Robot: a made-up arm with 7 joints.
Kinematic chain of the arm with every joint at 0, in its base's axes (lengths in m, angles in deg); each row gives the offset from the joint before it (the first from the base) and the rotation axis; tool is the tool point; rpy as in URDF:
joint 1: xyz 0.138 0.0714 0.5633 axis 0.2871 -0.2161 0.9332
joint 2: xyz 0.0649 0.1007 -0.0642 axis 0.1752 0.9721 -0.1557
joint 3: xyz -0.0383 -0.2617 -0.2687 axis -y
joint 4: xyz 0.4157 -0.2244 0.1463 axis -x
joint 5: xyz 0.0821 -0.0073 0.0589 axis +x
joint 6: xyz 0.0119 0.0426 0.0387 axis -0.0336 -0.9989 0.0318
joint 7: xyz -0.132 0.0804 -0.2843 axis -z
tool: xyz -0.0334 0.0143 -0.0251 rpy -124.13 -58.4 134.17
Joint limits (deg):
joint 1: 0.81..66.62
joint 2: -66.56..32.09
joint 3: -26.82..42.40
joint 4: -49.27..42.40
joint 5: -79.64..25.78
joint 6: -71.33..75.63
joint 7: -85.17..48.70
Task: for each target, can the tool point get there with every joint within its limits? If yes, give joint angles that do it. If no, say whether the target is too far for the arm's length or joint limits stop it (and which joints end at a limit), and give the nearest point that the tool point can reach.
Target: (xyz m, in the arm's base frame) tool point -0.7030 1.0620 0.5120
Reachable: no: joint limits stop it (at a limit: joint 1, joint 5) | nearest point 0.4322 0.5806 0.2893 | short by 1.253 m
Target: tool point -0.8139 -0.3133 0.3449
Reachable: no: joint limits stop it (at a limit: joint 1, joint 3, joint 5, joint 6) | nearest point 0.0264 -0.3015 0.5497 | short by 0.865 m
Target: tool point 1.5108 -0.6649 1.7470
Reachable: no: too far | nearest point 0.9531 -0.3432 1.1230 | short by 0.897 m
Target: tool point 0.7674 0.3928 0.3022
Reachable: yes | joints 50.48 16.16 19.69 19.96 12.63 48.98 0.31
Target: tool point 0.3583 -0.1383 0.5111
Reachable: yes | joints 29.53 -15.42 26.16 -13.37 9.54 -52.73 -68.08
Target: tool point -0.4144 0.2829 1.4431
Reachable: no: joint limits stop it (at a limit: joint 1, joint 2, joint 3, joint 4, joint 5, joint 6, joint 7) | nearest point -0.0525 -0.0253 1.0711 | short by 0.604 m
